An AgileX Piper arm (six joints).
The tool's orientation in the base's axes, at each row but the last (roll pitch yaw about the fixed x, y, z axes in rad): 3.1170 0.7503 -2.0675; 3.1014 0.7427 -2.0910; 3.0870 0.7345 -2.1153; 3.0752 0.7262 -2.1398; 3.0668 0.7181 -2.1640; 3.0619 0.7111 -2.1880; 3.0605 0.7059 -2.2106; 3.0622 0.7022 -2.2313; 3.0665 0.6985 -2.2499; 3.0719 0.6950 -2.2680; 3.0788 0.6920 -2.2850
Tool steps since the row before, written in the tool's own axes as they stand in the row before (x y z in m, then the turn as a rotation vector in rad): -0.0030 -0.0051 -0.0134 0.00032 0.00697 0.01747; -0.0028 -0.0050 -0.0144 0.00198 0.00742 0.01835; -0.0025 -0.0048 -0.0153 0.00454 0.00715 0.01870; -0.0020 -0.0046 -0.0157 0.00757 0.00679 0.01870; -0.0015 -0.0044 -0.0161 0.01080 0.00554 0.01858; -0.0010 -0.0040 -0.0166 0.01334 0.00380 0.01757; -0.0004 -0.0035 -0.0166 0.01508 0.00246 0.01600; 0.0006 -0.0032 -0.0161 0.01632 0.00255 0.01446; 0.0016 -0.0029 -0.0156 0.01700 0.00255 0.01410; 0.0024 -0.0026 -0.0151 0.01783 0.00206 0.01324; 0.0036 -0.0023 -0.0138 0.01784 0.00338 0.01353
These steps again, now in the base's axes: 0.0015 -0.0086 0.0118 -0.00100 0.01369 -0.01287; 0.0011 -0.0093 0.0123 -0.00173 0.01337 -0.01463; 0.0006 -0.0099 0.0128 -0.00238 0.01183 -0.01661; 0.0001 -0.0104 0.0128 -0.00329 0.00974 -0.01864; -0.0005 -0.0108 0.0128 -0.00362 0.00700 -0.02075; -0.0014 -0.0111 0.0129 -0.00358 0.00392 -0.02175; -0.0022 -0.0111 0.0126 -0.00376 0.00123 -0.02177; -0.0030 -0.0112 0.0117 -0.00492 -0.00033 -0.02139; -0.0038 -0.0112 0.0107 -0.00538 -0.00093 -0.02155; -0.0045 -0.0111 0.0099 -0.00570 -0.00217 -0.02145; -0.0051 -0.0107 0.0082 -0.00663 -0.00121 -0.02162
